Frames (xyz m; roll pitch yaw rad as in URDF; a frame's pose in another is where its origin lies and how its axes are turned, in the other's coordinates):
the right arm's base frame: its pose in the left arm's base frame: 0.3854 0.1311 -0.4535 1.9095 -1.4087 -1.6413
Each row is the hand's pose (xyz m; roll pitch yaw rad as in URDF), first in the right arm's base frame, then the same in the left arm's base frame.
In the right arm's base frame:
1: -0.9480 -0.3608 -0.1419 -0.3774 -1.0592 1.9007
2: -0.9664 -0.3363 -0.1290 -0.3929 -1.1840 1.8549
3: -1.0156 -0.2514 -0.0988 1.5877 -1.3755 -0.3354
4: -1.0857 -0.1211 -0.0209 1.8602 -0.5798 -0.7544
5: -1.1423 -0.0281 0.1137 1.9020 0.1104 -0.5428
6: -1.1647 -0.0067 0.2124 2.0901 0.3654 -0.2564
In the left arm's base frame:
1: 0.6289 -0.0227 -1.4364 -1.8198 0.1332 2.8979
2: 0.6101 0.0002 -1.4515 -1.8624 0.0991 3.0204
3: 0.5590 0.0810 -1.4888 -2.0453 -0.1188 -2.7857
4: 0.4501 0.1961 -1.5423 -2.4005 -0.5064 -2.0238
5: 0.2963 0.2586 -1.5912 -2.8590 -0.8752 -1.1987
6: 0.1957 0.2569 -1.6153 3.0519 -1.0648 -0.6103

